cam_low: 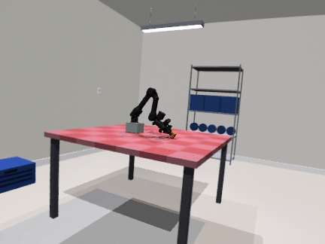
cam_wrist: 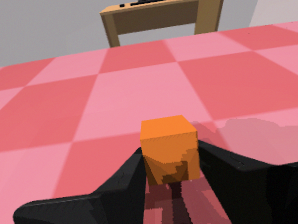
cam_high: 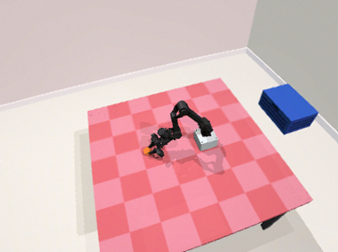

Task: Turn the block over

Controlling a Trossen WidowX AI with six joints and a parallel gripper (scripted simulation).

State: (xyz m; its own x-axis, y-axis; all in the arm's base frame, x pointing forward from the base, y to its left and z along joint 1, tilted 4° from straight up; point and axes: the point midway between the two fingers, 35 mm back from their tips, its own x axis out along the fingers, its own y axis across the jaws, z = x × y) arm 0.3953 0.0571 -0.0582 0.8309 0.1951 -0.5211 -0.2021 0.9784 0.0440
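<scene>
Now: gripper tip 1 cm above the block.
</scene>
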